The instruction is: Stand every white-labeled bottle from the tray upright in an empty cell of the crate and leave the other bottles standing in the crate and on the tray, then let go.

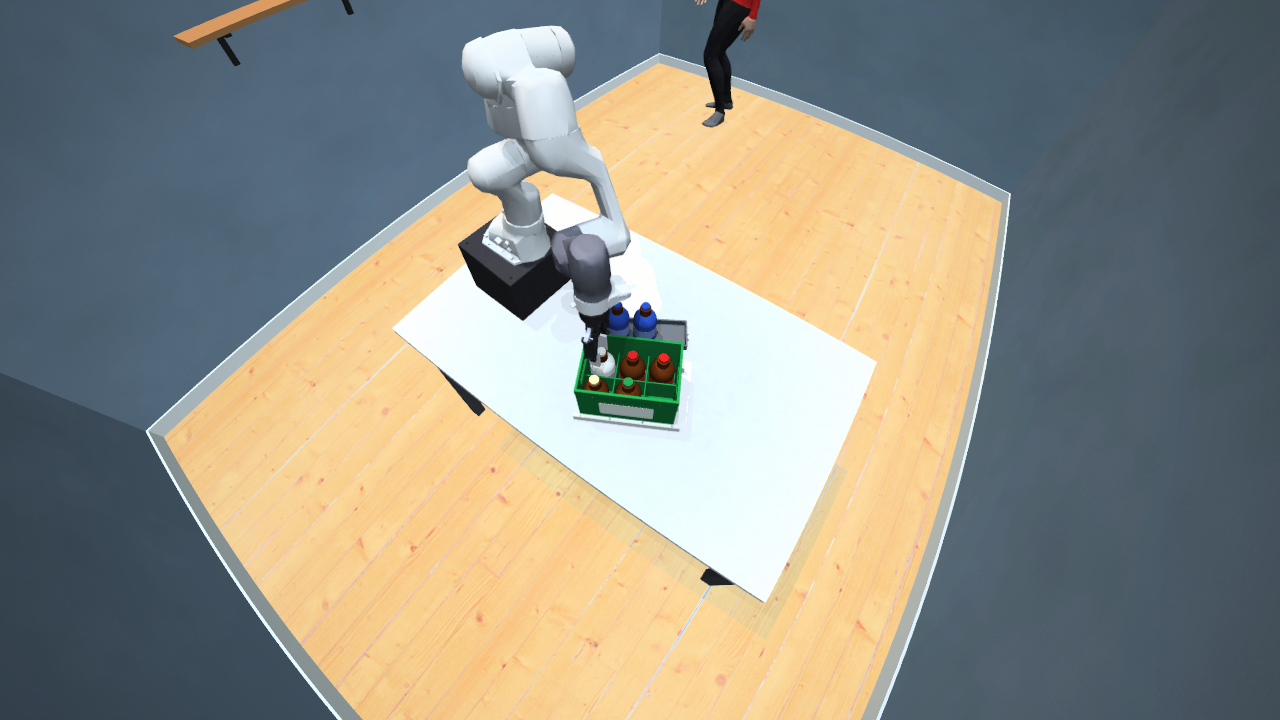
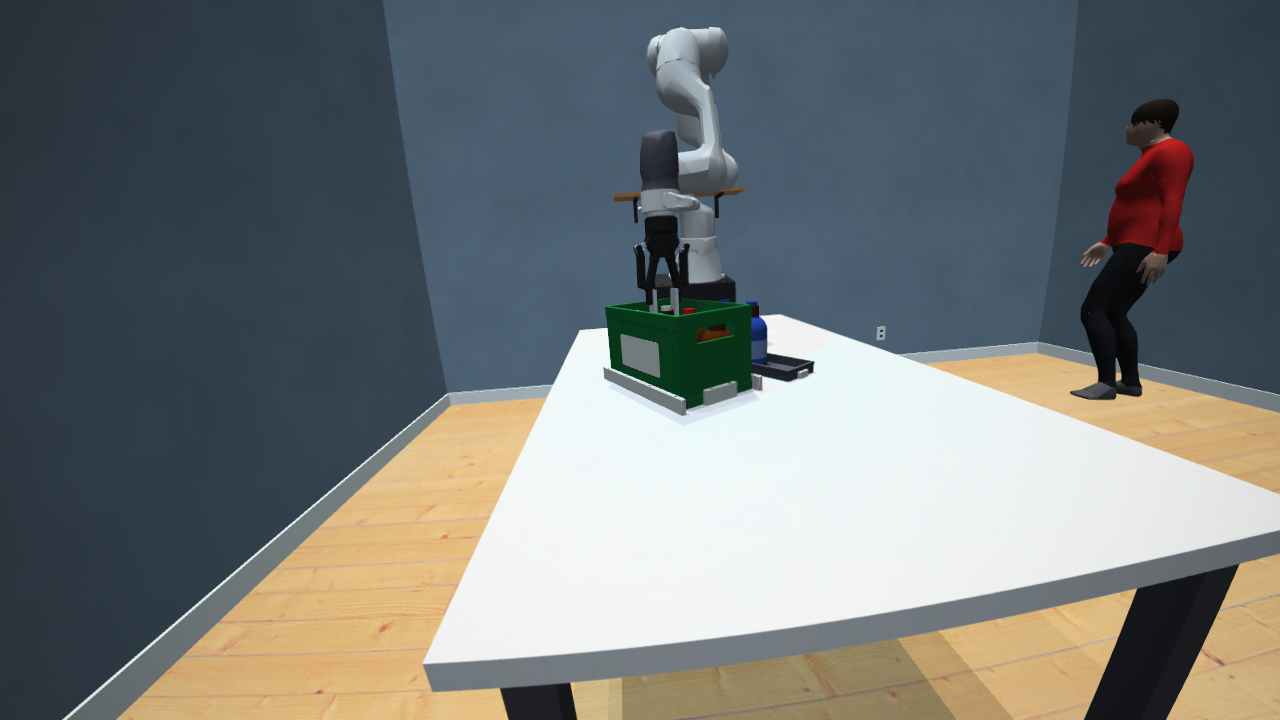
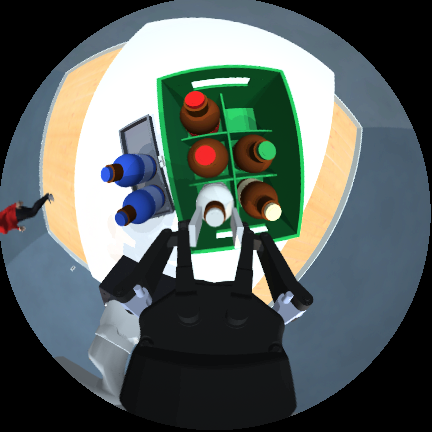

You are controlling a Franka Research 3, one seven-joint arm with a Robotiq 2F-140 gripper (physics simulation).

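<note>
A white bottle (image 1: pixel 603 366) (image 3: pixel 214 194) with a pale cap stands in the crate (image 1: pixel 586 405) (image 2: pixel 716 367) (image 3: pixel 288 125), in the tray-side corner cell nearest the gripper. My gripper (image 1: pixel 594 347) (image 2: pixel 664 304) (image 3: pixel 216 214) is open, its fingertips on both sides of this bottle's neck with small gaps. Brown bottles with red caps (image 1: pixel 631 365) (image 3: pixel 200 116), a green cap (image 1: pixel 627 387) (image 3: pixel 252 152) and a cream cap (image 1: pixel 594 385) (image 3: pixel 260 197) stand in other cells. One far corner cell is empty. Two blue bottles (image 1: pixel 645 320) (image 3: pixel 145 205) stand on the tray (image 1: pixel 672 333) (image 2: pixel 787 366) (image 3: pixel 136 134); no white bottle shows there.
Low pale rails (image 2: pixel 644 390) run along the crate's base on the white table (image 1: pixel 760 429) (image 2: pixel 805 519). The crate's dividers and walls stand close around the bottles. The tray lies beside the crate's long side. A person (image 1: pixel 729 53) (image 2: pixel 1150 205) stands away from the table.
</note>
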